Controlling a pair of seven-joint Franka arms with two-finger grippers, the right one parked.
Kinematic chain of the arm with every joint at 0, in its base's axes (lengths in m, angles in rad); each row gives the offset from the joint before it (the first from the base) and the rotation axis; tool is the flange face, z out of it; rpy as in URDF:
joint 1: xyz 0 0 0.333 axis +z
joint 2: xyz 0 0 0 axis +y
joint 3: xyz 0 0 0.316 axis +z
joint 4: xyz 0.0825 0 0 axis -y
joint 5: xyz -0.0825 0 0.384 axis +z
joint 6: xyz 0 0 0 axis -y
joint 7: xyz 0.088 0 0 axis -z
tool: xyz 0 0 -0.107 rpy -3.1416 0 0
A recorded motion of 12 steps. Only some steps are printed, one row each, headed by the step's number.
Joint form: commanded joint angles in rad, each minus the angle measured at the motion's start. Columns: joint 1, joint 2, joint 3, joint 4, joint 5, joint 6, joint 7.
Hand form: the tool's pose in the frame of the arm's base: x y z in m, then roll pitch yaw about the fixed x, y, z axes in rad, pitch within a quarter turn. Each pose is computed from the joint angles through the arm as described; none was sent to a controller.
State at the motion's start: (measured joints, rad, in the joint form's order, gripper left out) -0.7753 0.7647 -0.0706 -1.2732 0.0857 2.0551 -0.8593
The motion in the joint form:
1: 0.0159 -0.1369 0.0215 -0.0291 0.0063 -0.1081 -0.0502
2: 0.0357 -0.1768 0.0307 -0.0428 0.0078 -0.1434 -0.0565
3: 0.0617 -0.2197 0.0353 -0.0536 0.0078 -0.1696 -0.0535
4: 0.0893 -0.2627 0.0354 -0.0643 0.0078 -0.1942 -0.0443
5: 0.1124 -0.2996 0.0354 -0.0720 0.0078 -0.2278 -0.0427
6: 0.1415 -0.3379 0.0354 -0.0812 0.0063 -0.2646 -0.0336
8: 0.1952 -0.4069 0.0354 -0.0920 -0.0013 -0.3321 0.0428
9: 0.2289 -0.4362 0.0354 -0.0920 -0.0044 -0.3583 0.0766
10: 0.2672 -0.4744 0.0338 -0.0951 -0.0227 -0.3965 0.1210
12: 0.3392 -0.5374 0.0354 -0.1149 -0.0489 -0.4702 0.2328
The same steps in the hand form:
1: 0.5149 -0.5186 0.3775 -3.1198 -0.0557 0.0769
2: 0.5231 -0.4988 0.3967 -3.1071 -0.0571 0.1112
3: 0.5320 -0.4779 0.4200 -3.1086 -0.0643 0.1398
4: 0.5388 -0.4575 0.4432 -3.1127 -0.0705 0.1601
5: 0.5425 -0.4392 0.4624 -3.1080 -0.0691 0.1837
6: 0.5470 -0.4170 0.4812 -3.1012 -0.0643 0.2062
8: 0.5522 -0.3761 0.5168 -3.0927 -0.0517 0.1894
9: 0.5573 -0.3529 0.5339 -3.0945 -0.0510 0.1917
10: 0.5584 -0.3273 0.5539 -3.1030 -0.0352 0.1887
12: 0.5585 -0.2774 0.5781 -3.1004 0.0077 0.1551

